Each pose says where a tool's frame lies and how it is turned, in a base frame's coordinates. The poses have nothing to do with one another.
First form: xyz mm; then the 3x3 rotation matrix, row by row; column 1 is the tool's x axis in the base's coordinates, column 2 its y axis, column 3 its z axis. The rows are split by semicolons.
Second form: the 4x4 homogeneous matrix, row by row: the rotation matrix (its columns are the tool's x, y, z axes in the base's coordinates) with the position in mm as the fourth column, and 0 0 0 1 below. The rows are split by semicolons. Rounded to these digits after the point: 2 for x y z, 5 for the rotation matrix.
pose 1, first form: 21.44 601.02 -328.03; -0.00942 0.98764 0.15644; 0.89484 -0.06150 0.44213; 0.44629 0.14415 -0.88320
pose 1, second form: -0.00942 0.98764 0.15644 21.44; 0.89484 -0.06150 0.44213 601.02; 0.44629 0.14415 -0.88320 -328.03; 0 0 0 1
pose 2, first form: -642.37 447.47 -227.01; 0.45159 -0.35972 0.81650; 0.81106 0.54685 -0.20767; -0.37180 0.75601 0.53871
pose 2, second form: 0.45159 -0.35972 0.81650 -642.37; 0.81106 0.54685 -0.20767 447.47; -0.37180 0.75601 0.53871 -227.01; 0 0 0 1
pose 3, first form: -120.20 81.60 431.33; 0.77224 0.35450 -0.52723; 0.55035 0.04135 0.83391; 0.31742 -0.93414 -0.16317
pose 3, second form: 0.77224 0.35450 -0.52723 -120.20; 0.55035 0.04135 0.83391 81.60; 0.31742 -0.93414 -0.16317 431.33; 0 0 0 1
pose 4, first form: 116.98 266.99 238.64; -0.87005 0.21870 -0.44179; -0.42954 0.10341 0.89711; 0.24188 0.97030 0.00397
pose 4, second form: -0.87005 0.21870 -0.44179 116.98; -0.42954 0.10341 0.89711 266.99; 0.24188 0.97030 0.00397 238.64; 0 0 0 1
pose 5, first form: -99.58 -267.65 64.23; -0.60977 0.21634 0.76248; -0.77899 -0.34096 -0.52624; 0.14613 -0.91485 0.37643
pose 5, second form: -0.60977 0.21634 0.76248 -99.58; -0.77899 -0.34096 -0.52624 -267.65; 0.14613 -0.91485 0.37643 64.23; 0 0 0 1
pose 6, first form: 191.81 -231.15 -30.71; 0.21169 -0.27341 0.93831; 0.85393 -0.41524 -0.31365; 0.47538 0.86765 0.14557
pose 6, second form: 0.21169 -0.27341 0.93831 191.81; 0.85393 -0.41524 -0.31365 -231.15; 0.47538 0.86765 0.14557 -30.71; 0 0 0 1
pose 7, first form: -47.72 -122.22 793.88; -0.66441 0.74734 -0.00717; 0.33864 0.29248 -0.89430; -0.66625 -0.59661 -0.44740
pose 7, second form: -0.66441 0.74734 -0.00717 -47.72; 0.33864 0.29248 -0.89430 -122.22; -0.66625 -0.59661 -0.44740 793.88; 0 0 0 1
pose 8, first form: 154.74 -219.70 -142.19; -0.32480 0.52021 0.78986; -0.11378 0.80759 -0.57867; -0.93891 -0.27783 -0.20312
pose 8, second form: -0.32480 0.52021 0.78986 154.74; -0.11378 0.80759 -0.57867 -219.70; -0.93891 -0.27783 -0.20312 -142.19; 0 0 0 1
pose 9, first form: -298.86 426.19 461.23; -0.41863 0.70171 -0.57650; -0.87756 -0.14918 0.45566; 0.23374 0.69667 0.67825
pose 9, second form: -0.41863 0.70171 -0.57650 -298.86; -0.87756 -0.14918 0.45566 426.19; 0.23374 0.69667 0.67825 461.23; 0 0 0 1
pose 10, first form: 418.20 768.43 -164.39; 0.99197 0.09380 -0.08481; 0.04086 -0.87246 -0.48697; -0.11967 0.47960 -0.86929
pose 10, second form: 0.99197 0.09380 -0.08481 418.20; 0.04086 -0.87246 -0.48697 768.43; -0.11967 0.47960 -0.86929 -164.39; 0 0 0 1
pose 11, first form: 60.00 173.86 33.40; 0.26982 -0.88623 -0.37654; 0.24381 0.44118 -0.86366; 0.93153 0.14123 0.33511
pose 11, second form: 0.26982 -0.88623 -0.37654 60.00; 0.24381 0.44118 -0.86366 173.86; 0.93153 0.14123 0.33511 33.40; 0 0 0 1
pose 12, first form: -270.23 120.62 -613.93; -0.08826 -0.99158 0.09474; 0.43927 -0.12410 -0.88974; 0.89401 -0.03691 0.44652
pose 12, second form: -0.08826 -0.99158 0.09474 -270.23; 0.43927 -0.12410 -0.88974 120.62; 0.89401 -0.03691 0.44652 -613.93; 0 0 0 1
